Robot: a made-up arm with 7 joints.
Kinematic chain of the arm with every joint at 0, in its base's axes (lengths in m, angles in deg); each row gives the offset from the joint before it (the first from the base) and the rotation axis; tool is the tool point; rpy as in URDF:
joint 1: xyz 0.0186 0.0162 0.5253 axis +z
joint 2: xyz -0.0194 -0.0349 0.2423 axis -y
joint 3: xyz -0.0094 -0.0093 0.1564 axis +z
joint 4: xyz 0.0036 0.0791 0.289 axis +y
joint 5: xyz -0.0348 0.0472 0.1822 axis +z
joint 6: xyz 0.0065 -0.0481 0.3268 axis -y
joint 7: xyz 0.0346 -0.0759 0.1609 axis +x
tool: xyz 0.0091 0.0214 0.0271 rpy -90 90 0
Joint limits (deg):
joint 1: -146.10..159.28
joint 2: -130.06..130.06
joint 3: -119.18..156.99
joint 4: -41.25..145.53
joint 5: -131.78..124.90
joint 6: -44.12..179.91
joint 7: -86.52..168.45
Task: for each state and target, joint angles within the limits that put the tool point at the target. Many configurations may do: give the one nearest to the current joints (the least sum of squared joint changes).
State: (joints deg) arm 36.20 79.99 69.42 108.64 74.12 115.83 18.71
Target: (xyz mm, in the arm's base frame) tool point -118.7 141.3 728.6
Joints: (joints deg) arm 30.94 86.67 101.84 136.04 107.41 119.78 21.07
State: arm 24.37 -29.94 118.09 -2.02 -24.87 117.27 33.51
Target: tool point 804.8 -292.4 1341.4
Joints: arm 4.25 -50.55 121.97 -5.31 -30.42 91.28 34.37
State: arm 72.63 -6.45 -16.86 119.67 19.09 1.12 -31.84
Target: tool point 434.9 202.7 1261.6
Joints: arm 57.60 32.13 -23.28 107.91 16.54 2.67 -34.13
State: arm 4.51 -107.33 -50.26 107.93 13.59 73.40 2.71
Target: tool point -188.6 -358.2 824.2
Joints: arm -25.03 -105.05 -85.70 145.53 55.09 75.37 7.22
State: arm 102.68 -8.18 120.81 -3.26 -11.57 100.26 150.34
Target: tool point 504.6 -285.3 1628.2
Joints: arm 111.06 28.81 107.07 -7.71 -26.24 89.07 148.43
